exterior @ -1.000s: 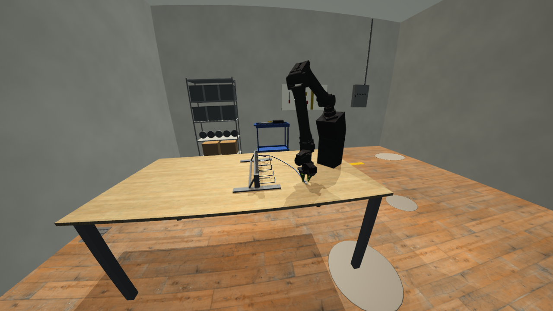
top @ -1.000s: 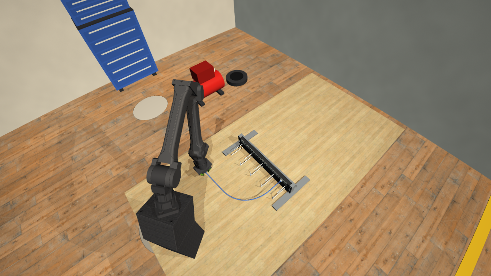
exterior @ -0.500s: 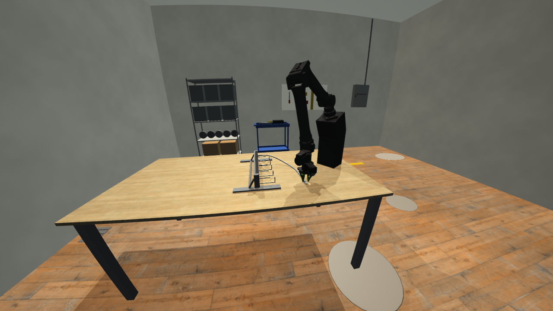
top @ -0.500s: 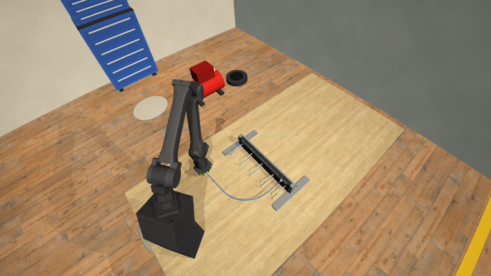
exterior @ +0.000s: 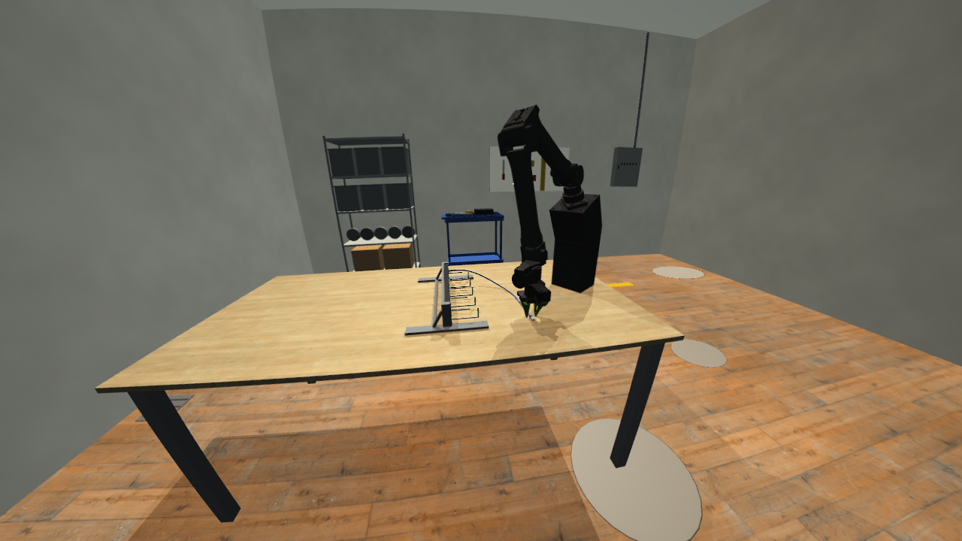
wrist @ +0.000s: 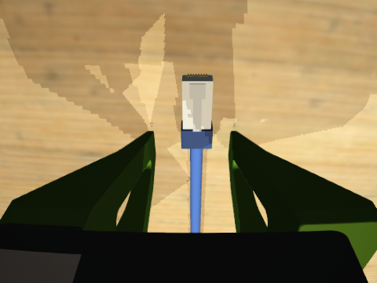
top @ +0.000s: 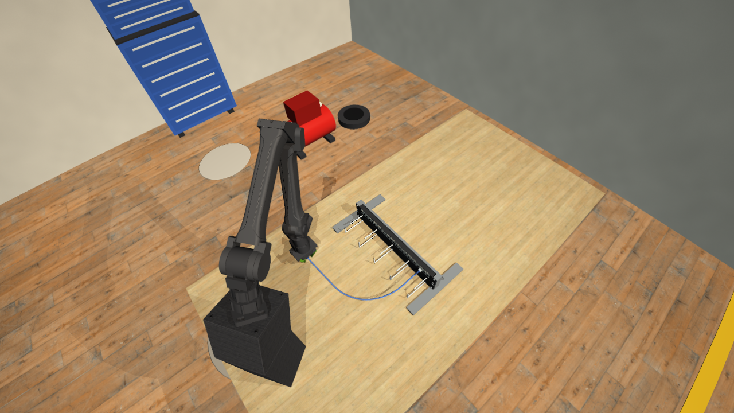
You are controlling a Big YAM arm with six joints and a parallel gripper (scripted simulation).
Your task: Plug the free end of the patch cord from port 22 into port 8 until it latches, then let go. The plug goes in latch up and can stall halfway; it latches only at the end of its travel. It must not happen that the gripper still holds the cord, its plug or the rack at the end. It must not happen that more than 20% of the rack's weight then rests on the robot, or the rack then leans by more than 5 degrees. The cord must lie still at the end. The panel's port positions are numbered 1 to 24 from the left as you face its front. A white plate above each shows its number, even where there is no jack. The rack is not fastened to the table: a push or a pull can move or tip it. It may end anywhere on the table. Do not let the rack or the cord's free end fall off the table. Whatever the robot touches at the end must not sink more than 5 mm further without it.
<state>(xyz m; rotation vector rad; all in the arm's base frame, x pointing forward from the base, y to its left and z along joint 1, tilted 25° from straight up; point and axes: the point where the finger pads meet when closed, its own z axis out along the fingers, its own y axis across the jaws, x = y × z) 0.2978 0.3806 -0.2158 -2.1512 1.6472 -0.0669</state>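
My gripper is now 20 mm to the right of the cord plug.
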